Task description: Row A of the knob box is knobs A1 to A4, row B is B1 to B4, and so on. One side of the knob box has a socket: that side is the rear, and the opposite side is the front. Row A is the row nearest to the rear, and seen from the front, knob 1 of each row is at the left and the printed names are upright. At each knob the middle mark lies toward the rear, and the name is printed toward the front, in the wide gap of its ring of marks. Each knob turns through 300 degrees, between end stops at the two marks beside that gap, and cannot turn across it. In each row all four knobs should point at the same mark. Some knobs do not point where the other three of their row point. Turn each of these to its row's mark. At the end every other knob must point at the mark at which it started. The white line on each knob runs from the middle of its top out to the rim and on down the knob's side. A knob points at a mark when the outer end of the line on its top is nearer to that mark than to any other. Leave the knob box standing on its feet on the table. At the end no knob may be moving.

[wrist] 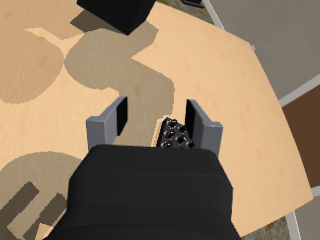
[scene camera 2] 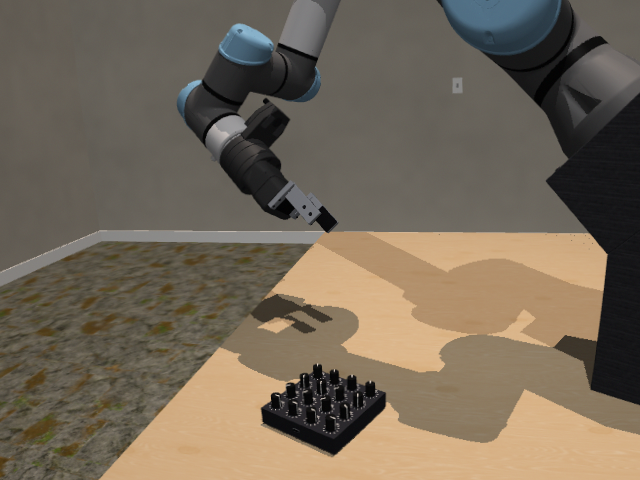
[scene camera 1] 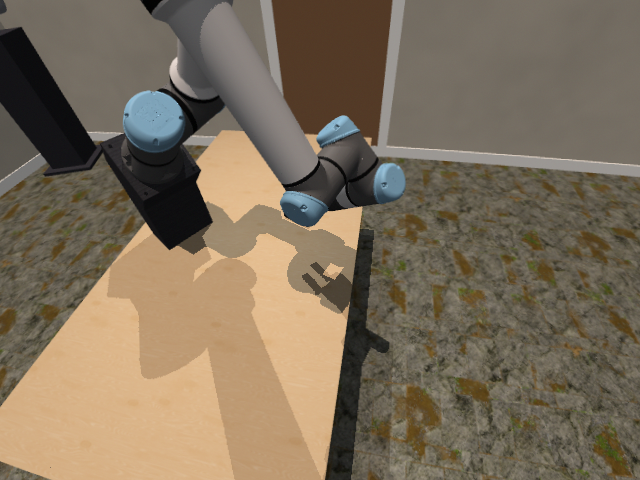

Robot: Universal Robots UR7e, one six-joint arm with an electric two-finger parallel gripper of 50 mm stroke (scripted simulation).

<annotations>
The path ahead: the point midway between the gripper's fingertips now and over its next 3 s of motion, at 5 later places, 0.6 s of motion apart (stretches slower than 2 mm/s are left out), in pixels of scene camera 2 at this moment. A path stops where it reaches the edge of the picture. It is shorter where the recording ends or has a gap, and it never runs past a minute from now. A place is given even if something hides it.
The gripper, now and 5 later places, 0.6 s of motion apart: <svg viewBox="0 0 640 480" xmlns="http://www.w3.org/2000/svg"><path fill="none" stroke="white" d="M324 223L292 252L298 306L306 344L316 359L326 356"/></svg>
</annotations>
